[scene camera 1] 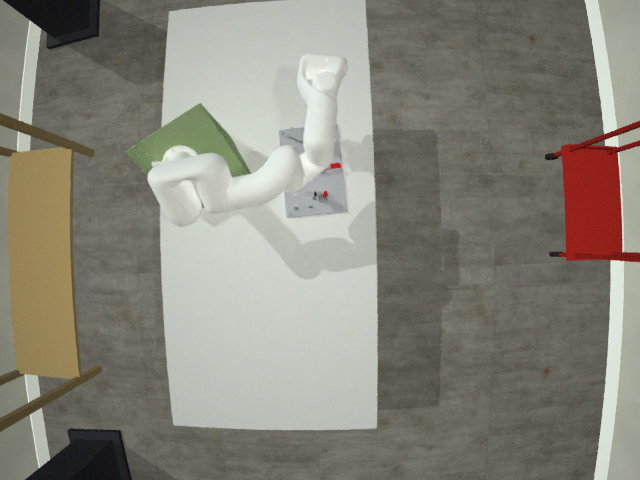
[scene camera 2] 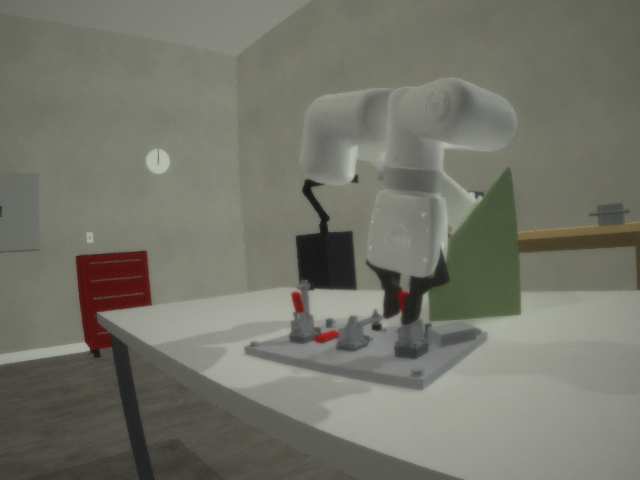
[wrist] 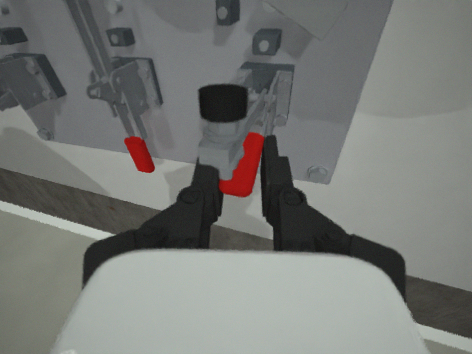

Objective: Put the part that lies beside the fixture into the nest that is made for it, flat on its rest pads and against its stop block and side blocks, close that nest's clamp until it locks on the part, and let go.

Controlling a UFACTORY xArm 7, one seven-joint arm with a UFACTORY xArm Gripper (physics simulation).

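Frame: origin at the arm's base, x ahead, y left, z up, level; metres.
Seen in the pictures: gripper, between the fingertips: (scene camera 2: 400, 319) (wrist: 242, 153); arm's base, origin of its link: (scene camera 2: 467, 216).
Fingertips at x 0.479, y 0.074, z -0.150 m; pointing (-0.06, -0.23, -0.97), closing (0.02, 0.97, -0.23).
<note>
Pixels of each thing's middle, then the offset from my fingertips to it. "spot": a spot on its surface instead.
- fixture plate, middle of its body: (wrist: 133, 37) (scene camera 2: 364, 347) (scene camera 1: 312, 170) 0.051 m back, 0.105 m right, 0.064 m down
- flat grey block, middle of its body: (scene camera 2: 452, 333) (scene camera 1: 297, 135) 0.096 m back, 0.035 m left, 0.043 m down
- middle clamp, middle of its body: (wrist: 120, 89) (scene camera 2: 351, 331) 0.022 m back, 0.105 m right, 0.031 m down
- further clamp, a spot on its surface: (wrist: 32, 80) (scene camera 2: 307, 331) spot: 0.022 m back, 0.205 m right, 0.038 m down
The fixture plate (scene camera 1: 330, 183) (scene camera 2: 361, 364) (wrist: 320, 110) carries toggle clamps. The part, a flat grey block (scene camera 2: 454, 333) (wrist: 315, 15), lies on the plate's right side in scene camera 2, beyond the right clamp; I cannot tell whether it sits on its pads or against its blocks. That clamp (scene camera 2: 412, 341) (wrist: 270, 75) is upright, its black-tipped arm (wrist: 223, 102) raised. My gripper (scene camera 2: 401, 316) (wrist: 242, 153) is shut on its red handle (wrist: 245, 177), one finger on each side. The arm hides the gripper in scene camera 1.
A middle clamp (scene camera 2: 353, 334) (wrist: 132, 85) has its red handle (scene camera 1: 335, 165) (scene camera 2: 326, 336) (wrist: 140, 155) low. A further clamp (scene camera 2: 302, 330) (wrist: 32, 80) stands upright. Small dark blocks (wrist: 266, 41) (wrist: 227, 11) rise from the plate. A green slanted block (scene camera 1: 188, 129) (scene camera 2: 480, 273) stands behind the fixture.
</note>
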